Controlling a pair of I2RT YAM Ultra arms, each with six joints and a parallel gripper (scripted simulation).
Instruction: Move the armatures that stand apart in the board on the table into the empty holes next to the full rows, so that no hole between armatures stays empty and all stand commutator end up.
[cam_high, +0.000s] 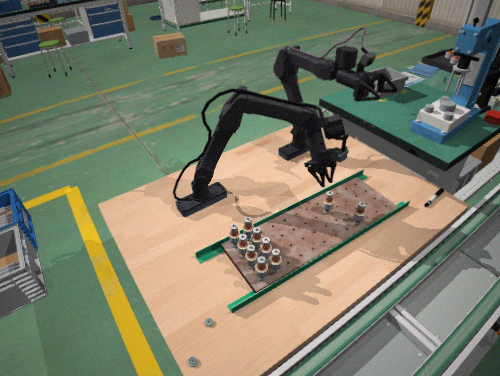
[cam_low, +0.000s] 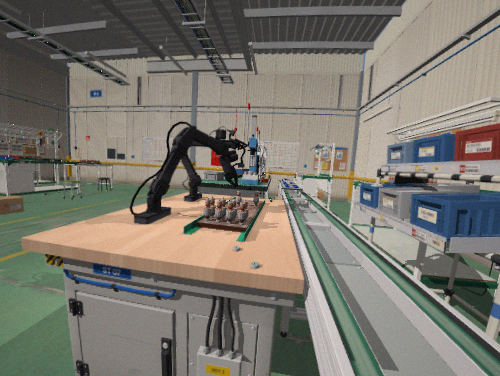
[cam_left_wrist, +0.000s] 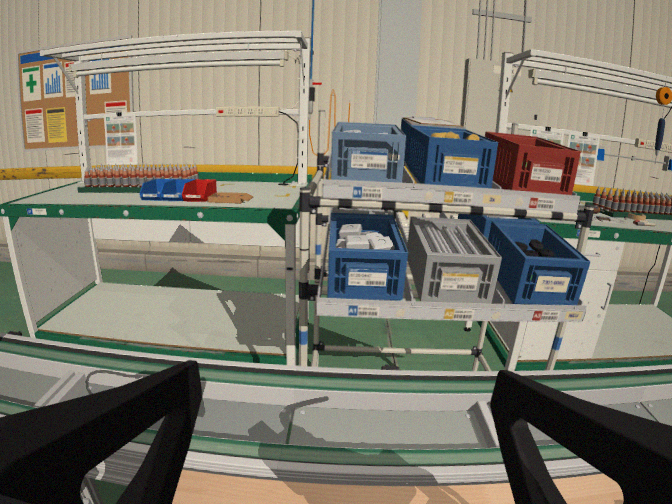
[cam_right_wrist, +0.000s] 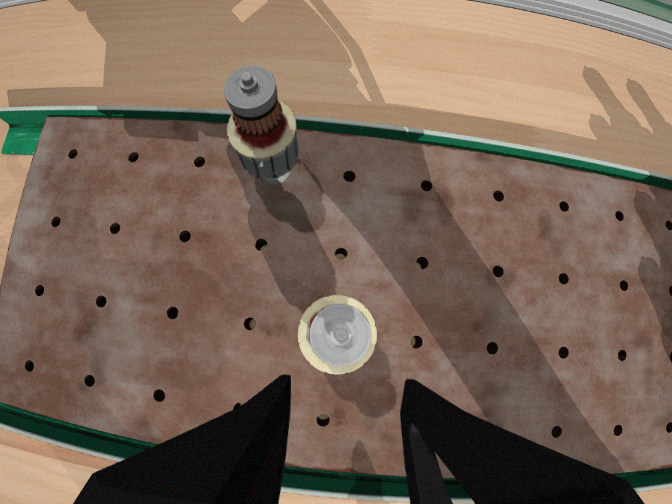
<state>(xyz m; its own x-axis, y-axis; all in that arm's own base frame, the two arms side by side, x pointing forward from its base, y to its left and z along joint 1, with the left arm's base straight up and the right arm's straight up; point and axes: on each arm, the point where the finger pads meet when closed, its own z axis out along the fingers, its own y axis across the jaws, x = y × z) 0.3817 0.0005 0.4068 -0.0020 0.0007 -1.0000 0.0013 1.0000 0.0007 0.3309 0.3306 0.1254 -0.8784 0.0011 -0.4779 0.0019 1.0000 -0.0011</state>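
Now: the brown board 140 mm below my right hand, 80 mm to the right of it and 40 mm ahead of it. From my right hand the other things lie so: black marker: 410 mm to the left, 250 mm ahead, 140 mm below.
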